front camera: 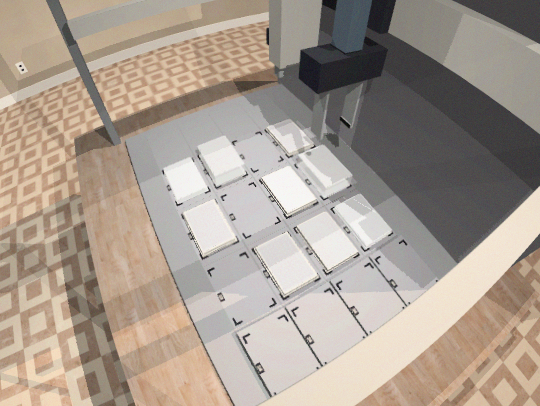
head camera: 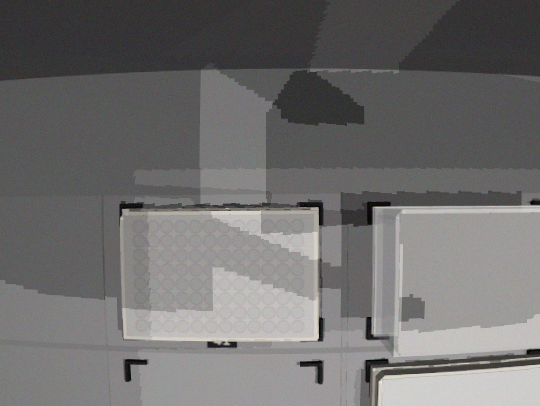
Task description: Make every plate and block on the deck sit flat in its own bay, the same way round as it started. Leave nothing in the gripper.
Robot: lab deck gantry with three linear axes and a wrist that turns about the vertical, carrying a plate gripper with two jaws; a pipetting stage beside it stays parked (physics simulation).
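Places are measured from the robot's base along level axes (x ahead, y left, z up), in centimetres.
Pixels of known places: gripper, between the fingertips: [front camera: 331,128]; robot's base, origin of its link: [front camera: 163,171].
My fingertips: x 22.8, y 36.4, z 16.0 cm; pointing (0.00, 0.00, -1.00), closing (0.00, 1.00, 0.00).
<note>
Ahead of a thing's pixels: the offset from my fingertips to its top centre. "pt": to the spot under its first point. Level surfaces: height alone.
My gripper [front camera: 334,128] is open, with nothing between its jaws, raised at the back right of the deck. A low plate with round wells {dx -16.4, dy +0.0, dz -14.6 cm} [front camera: 290,137] [head camera: 220,275] lies flat in bay 41. Beside it a tall clear-sided block {dx +0.0, dy +0.0, dz -11.8 cm} [front camera: 326,170] [head camera: 470,275] sits within its bay's corner marks. Another clear-sided block {dx +16.4, dy +0.0, dz -14.6 cm} [front camera: 362,221] stands nearer the front. White plates {dx +0.0, dy -10.7, dz -14.6 cm} [front camera: 289,190] {dx +16.4, dy -10.7, dz -14.6 cm} [front camera: 327,241] {dx +16.4, dy -21.4, dz -14.6 cm} [front camera: 286,263] {dx +0.0, dy -32.1, dz -14.6 cm} [front camera: 210,227] and pale blocks {dx -16.4, dy -21.4, dz -11.8 cm} [front camera: 222,160] {dx -16.4, dy -32.1, dz -14.6 cm} [front camera: 186,180] look flat in their bays. Part of a white plate {pt dx -0.2, dy -7.7, dz -14.6 cm} [head camera: 465,387] shows at the head view's lower right.
The grey deck {dz -16.0 cm} [front camera: 190,300] has black corner marks and small bay labels, with a front row of marked bays. The parked pipetting stage [front camera: 295,35] stands behind the deck, left of the gripper. A grey post [front camera: 90,85] rises at the left; a pale beam [front camera: 400,325] crosses the front right.
</note>
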